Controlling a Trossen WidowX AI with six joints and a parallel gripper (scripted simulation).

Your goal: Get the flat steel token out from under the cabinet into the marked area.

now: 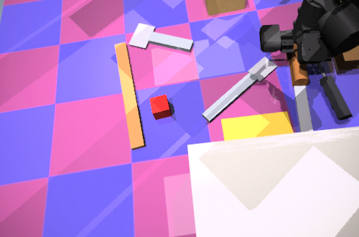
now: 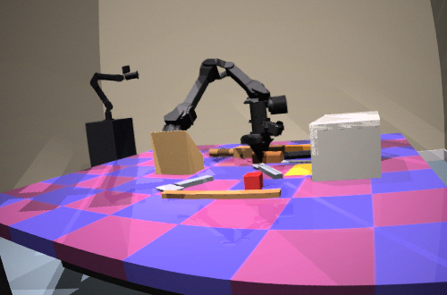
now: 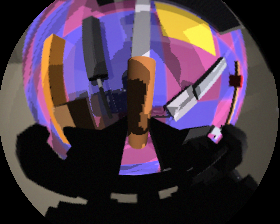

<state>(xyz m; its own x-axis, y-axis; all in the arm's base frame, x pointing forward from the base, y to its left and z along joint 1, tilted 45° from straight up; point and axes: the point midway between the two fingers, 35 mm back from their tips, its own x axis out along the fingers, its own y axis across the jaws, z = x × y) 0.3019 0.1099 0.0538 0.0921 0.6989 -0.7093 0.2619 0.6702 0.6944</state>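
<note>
My gripper tip is now 80 mm short of the black screwdriver and 40 mm to the right of it. Also, from my gripper tip: wooden block (120 mm behind, 140 mm to the left, 10 mm above); then grey paddle-ended bar (30 mm ahead, 130 mm to the right); then red cube (50 mm ahead, 350 mm to the right, 10 mm above).
</note>
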